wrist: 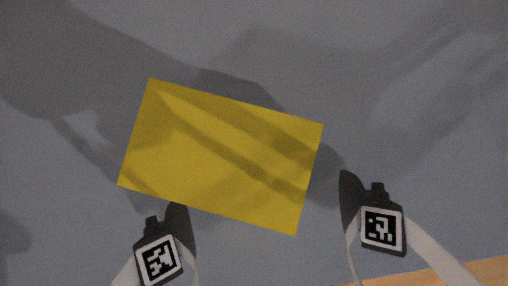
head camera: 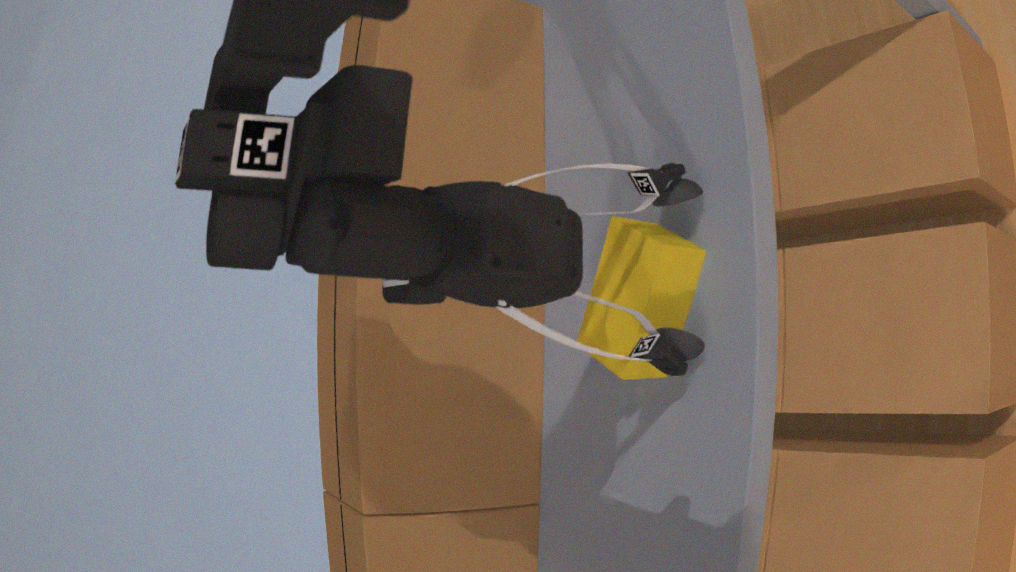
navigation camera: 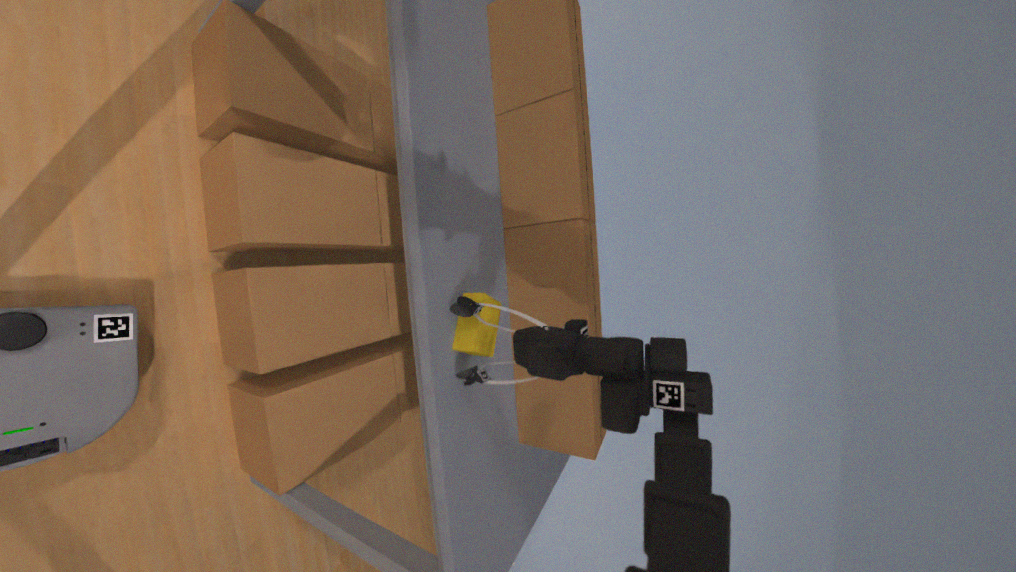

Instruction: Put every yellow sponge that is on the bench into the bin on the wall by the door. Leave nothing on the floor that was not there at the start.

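Seen in the pictures: gripper, fingertip midpoint: (wrist: 264, 204) (head camera: 693, 270) (navigation camera: 456, 339); robot's base at its link origin: (navigation camera: 17, 329).
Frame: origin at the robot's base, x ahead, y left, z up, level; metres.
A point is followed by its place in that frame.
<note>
A yellow sponge (head camera: 657, 277) @[x -0.016, y -0.423, z 0.956 m] (navigation camera: 476, 333) @[x -0.011, y -0.425, z 0.958 m] (wrist: 220, 155) @[x -0.001, y -0.460, z 0.959 m] lies flat on the grey bench (head camera: 710, 454) @[x 0.108, y -0.390, z 0.914 m] (navigation camera: 455, 106) @[x 0.396, y -0.436, z 0.914 m] (wrist: 310, 65) @[x -0.065, y -0.523, z 0.914 m]. My gripper (head camera: 675, 268) @[x -0.024, y -0.426, z 0.916 m] (navigation camera: 468, 341) @[x -0.024, y -0.426, z 0.916 m] (wrist: 264, 204) @[x -0.024, y -0.426, z 0.916 m] is open, points down and holds nothing. It is over the sponge's area. In the wrist view the sponge lies turned at an angle and reaches past the left finger; the right finger stands clear of its right end. In the head view one finger overlaps the sponge's lower end and the other is above its upper end. The height of the fingertips over the bench is hard to tell. The bin does not show.
Brown boxes (head camera: 440, 440) (navigation camera: 543, 163) stand in a row along the wall side of the bench, under my wrist. Several larger brown boxes (head camera: 881, 319) @[x 0.008, y -0.584, z 0.270 m] (navigation camera: 305, 206) @[x 0.338, y -0.503, z 0.269 m] stand along its front side, on the wooden floor (navigation camera: 92, 142) @[x 0.464, y -0.101, z 0.000 m]. My base (navigation camera: 78, 383) @[x -0.116, y -0.078, z 0.160 m] is beyond them.
</note>
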